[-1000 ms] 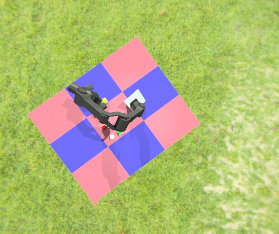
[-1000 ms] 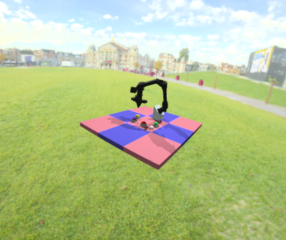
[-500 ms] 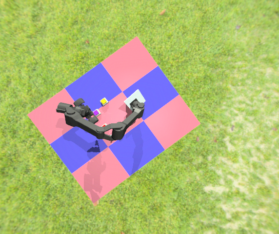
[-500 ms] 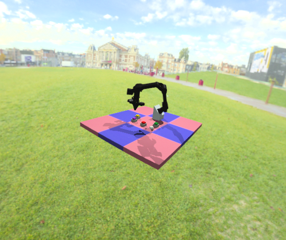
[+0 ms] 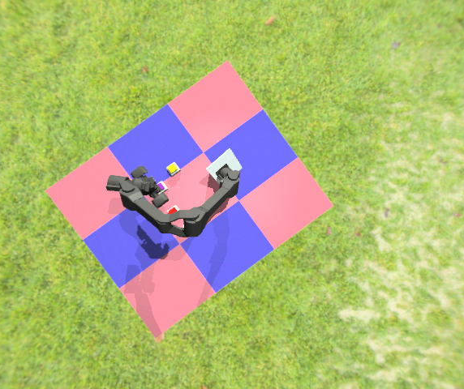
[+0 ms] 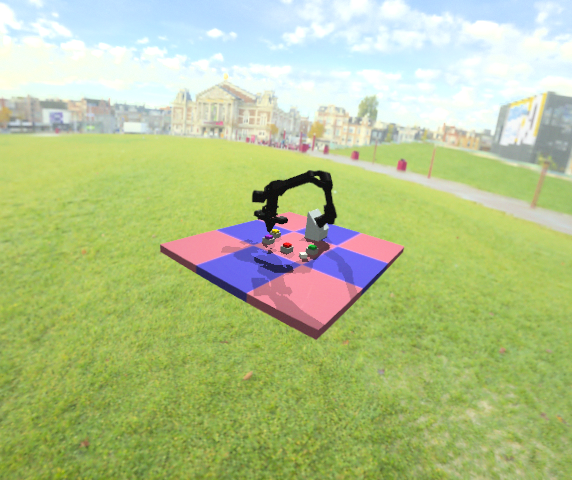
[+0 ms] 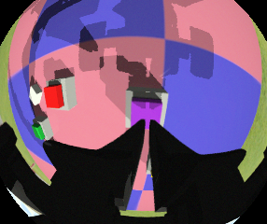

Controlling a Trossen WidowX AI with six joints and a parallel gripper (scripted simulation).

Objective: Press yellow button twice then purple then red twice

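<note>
My gripper tip is 30 mm above the purple button. From my gripper tip the other things lie so: red button 130 mm to the left, 30 mm below, 30 mm ahead; white block 230 mm to the left, 50 mm below, 30 mm ahead; yellow button 110 mm behind, 30 mm to the right, 30 mm below.
</note>
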